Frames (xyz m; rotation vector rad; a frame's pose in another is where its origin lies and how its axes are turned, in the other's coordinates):
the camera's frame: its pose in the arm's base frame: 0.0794 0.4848 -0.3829 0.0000 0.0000 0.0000
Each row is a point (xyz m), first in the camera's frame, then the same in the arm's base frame.
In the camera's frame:
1: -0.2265 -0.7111 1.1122
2: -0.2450 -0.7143 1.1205
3: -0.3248 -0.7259 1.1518
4: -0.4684 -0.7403 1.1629
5: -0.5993 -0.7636 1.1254
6: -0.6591 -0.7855 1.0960
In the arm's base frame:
1: -0.1471 -0.2263 0.7293
2: -0.1656 -0.2295 0.7376
3: -0.2454 -0.2411 0.7689
4: -0.3890 -0.2555 0.7800
5: -0.5199 -0.2788 0.7425
6: -0.5797 -0.3007 0.7131

